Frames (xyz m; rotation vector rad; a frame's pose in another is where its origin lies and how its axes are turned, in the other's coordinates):
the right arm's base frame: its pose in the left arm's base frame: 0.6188 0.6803 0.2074 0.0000 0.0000 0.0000
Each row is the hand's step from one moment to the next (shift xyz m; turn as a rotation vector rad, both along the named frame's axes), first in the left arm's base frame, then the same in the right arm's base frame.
Working: the left arm's base frame: its pose in the right arm's base frame: -0.6188 -0.6803 -0.2074 0.0000 0.0000 0.0000

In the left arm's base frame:
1: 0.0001 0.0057 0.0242 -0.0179 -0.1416 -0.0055
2: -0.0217 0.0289 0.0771 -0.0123 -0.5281 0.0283
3: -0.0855 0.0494 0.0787 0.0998 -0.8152 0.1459
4: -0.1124 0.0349 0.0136 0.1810 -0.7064 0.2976
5: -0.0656 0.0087 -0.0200 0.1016 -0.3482 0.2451
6: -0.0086 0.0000 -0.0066 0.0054 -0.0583 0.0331
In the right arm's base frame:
1: 0.0001 0.0057 0.0242 -0.0179 -0.1416 -0.0055
2: -0.0217 0.0289 0.0771 -0.0123 -0.5281 0.0283
3: -0.0855 0.0494 0.0787 0.0998 -0.8152 0.1459
4: -0.1124 0.0349 0.0136 0.1810 -0.7064 0.2976
5: -0.0656 0.0087 -0.0200 0.1016 -0.3482 0.2451
6: -0.0086 0.0000 -0.0066 0.0054 -0.0583 0.0331

